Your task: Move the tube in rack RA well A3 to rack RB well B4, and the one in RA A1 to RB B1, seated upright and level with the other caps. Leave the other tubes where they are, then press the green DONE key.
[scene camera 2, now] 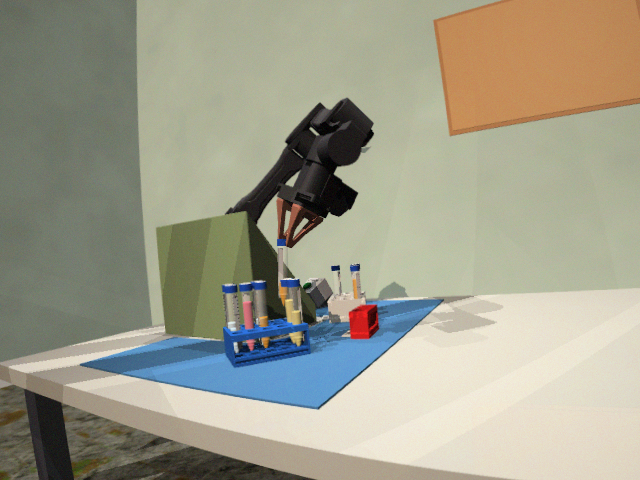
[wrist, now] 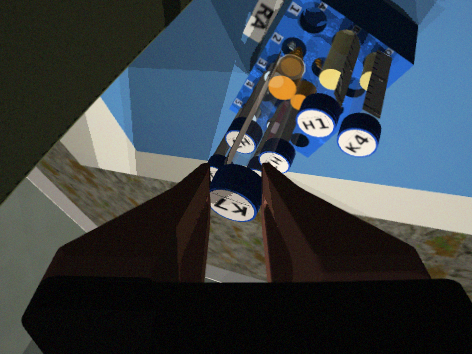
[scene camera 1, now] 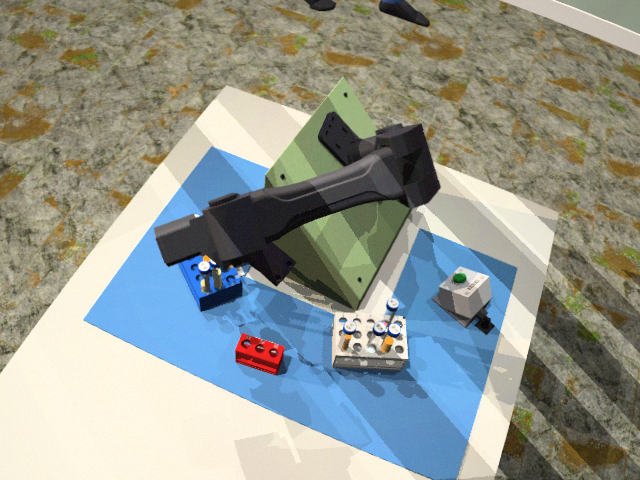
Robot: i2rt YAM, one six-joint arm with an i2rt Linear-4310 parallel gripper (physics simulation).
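Pixels of known places: gripper, fingertip midpoint: (scene camera 2: 284, 245) (wrist: 235, 176); arm's base, link origin: (scene camera 2: 214, 259) (scene camera 1: 355, 158).
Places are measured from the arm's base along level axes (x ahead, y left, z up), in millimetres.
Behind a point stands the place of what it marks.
Note:
My gripper (scene camera 2: 285, 241) @(x 276, y -136, z 16 mm) (wrist: 235, 176) @(x 276, y -136, z 16 mm) is shut on the blue cap of the tube marked K7 (scene camera 2: 281, 264) @(x 274, y -150, z -18 mm) (wrist: 235, 200) @(x 280, y -136, z 26 mm), which has orange contents. The tube hangs over rack RA, its lower end over the wells in the wrist view. Blue rack RA (scene camera 1: 222, 299) @(x 298, y -146, z -153 mm) (scene camera 2: 281, 332) @(x 298, y -211, z -125 mm) (wrist: 382, 17) @(x 309, y -157, z -146 mm) holds several capped tubes, among them H1 (wrist: 316, 122) @(x 289, y -160, z -43 mm) and K4 (wrist: 358, 141) @(x 309, y -172, z -43 mm); its well A1 (wrist: 313, 19) @(x 259, y -157, z -155 mm) is empty. White rack RB (scene camera 1: 361, 360) @(x 321, y 132, z -155 mm) (scene camera 2: 338, 311) @(x 286, y 67, z -143 mm) holds several tubes. The green DONE key (scene camera 1: 459, 277) @(x 117, y 260, z -98 mm) (scene camera 2: 307, 285) @(x 120, y 256, z -101 mm) is on a grey box. The arm hides the fingers in scene camera 1.
A red three-hole block (scene camera 1: 259, 356) @(x 396, y -35, z -118 mm) (scene camera 2: 363, 322) @(x 392, y -79, z -137 mm) stands between the two racks on the blue mat (scene camera 1: 170, 330) @(x 387, y -212, z -168 mm) (scene camera 2: 310, 390) @(x 401, y -329, z -168 mm). The green wedge-shaped arm mount (scene camera 1: 310, 160) @(x 90, y -65, z 53 mm) (scene camera 2: 206, 273) @(x 56, y -97, z -29 mm) stands behind them. The grey key box (scene camera 1: 465, 299) @(x 164, y 280, z -95 mm) stands right of RB.

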